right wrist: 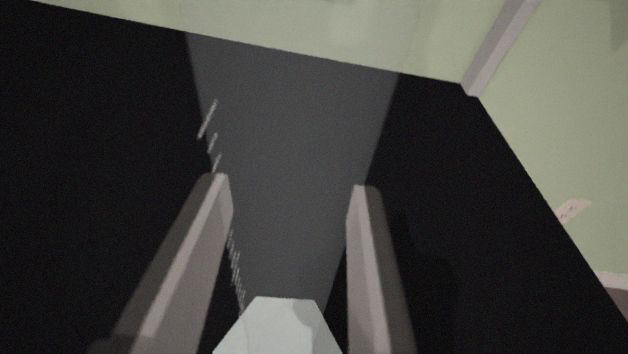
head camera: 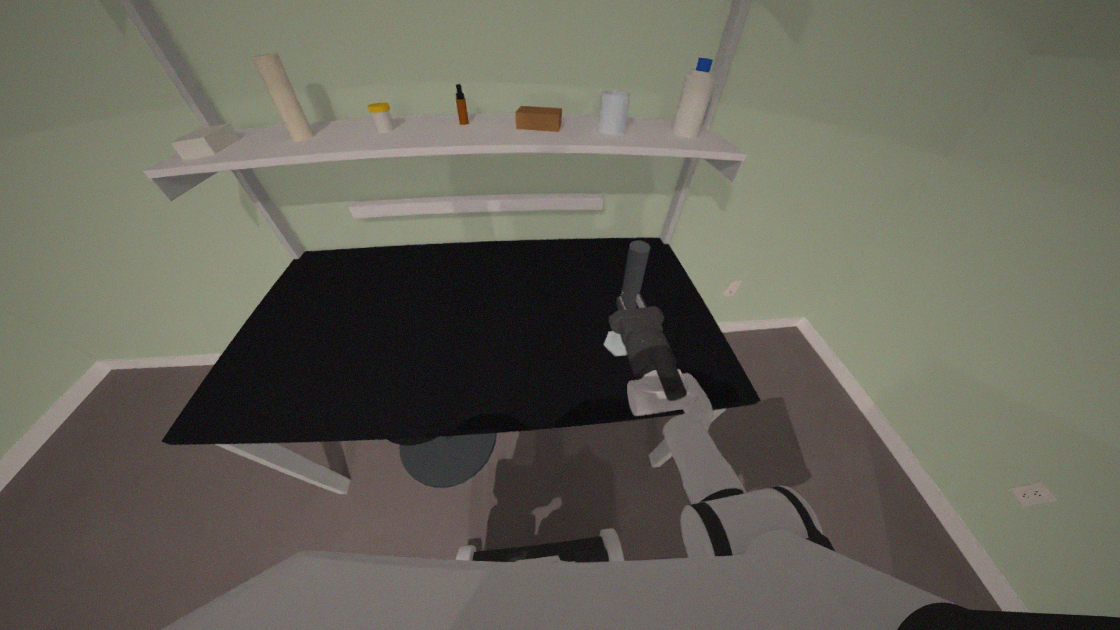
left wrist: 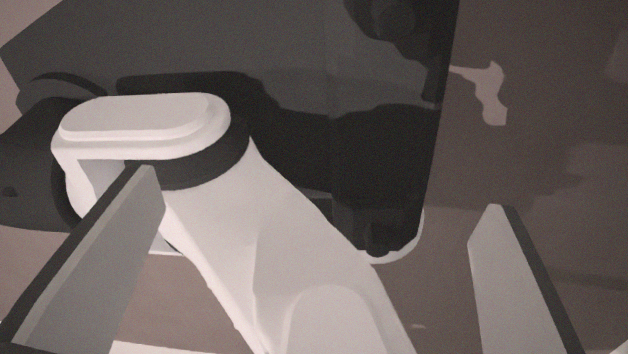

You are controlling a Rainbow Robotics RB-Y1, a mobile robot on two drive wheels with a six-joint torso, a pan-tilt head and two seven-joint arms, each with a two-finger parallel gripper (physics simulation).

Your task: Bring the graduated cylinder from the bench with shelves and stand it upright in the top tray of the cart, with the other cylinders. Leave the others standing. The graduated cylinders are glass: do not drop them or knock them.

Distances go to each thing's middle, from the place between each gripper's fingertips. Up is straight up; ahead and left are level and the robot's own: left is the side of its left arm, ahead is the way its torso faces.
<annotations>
The brown box [head camera: 527,117] lies 360 mm ahead of my right hand, 230 mm to the left of it and 300 mm above it.
The brown box is 98 cm ahead of my left hand, 72 cm above it and 18 cm to the right of it.
</annotations>
